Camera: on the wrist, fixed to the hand. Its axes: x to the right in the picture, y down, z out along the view.
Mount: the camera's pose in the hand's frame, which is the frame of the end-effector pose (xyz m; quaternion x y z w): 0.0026 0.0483 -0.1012 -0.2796 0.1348 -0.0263 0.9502
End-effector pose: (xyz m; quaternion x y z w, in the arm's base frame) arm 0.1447 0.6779 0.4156 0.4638 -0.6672 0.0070 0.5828
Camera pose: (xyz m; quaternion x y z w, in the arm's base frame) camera 0.1927 0.7595 0.4757 0.2944 -0.5452 -0.1327 0.7736
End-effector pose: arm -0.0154 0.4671 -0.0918 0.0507 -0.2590 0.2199 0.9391
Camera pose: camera 0.0124 0.5327 -0.1785 -0.2372 -0.1797 0.1187 0.9473
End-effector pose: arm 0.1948 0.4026 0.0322 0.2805 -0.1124 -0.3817 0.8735
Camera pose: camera 0.2673 0.4682 -0.0228 0.0767 0.1251 -0.3793 0.9136
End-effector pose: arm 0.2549 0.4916 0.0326 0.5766 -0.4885 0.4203 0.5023
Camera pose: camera 0.2084 0.5905 0.0577 0.3636 -0.4988 0.3273 0.7154
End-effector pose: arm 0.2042 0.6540 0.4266 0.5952 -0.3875 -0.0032 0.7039
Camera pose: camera 0.2396 0.7514 0.4695 0.3794 -0.2568 -0.0497 0.8875
